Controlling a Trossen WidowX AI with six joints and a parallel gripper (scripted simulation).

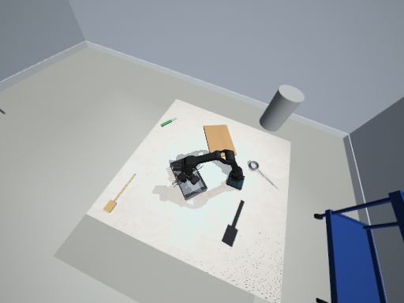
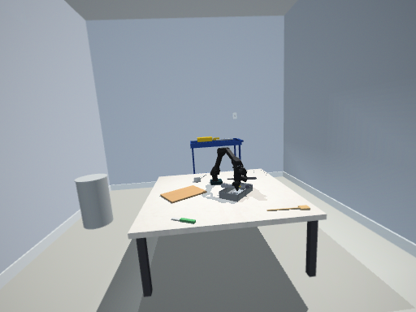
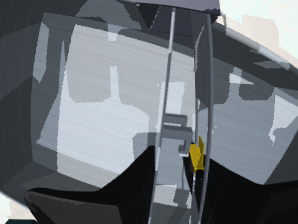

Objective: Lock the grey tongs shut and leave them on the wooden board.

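Now: the grey roasting tin 10 mm to the right of my gripper tip. Round my gripper tip: wooden board: 450 mm to the right, 200 mm behind, 20 mm below; then black spatula: 400 mm behind, 240 mm to the left, 30 mm below; then green-handled tool: 540 mm to the right, 310 mm ahead, 20 mm below.
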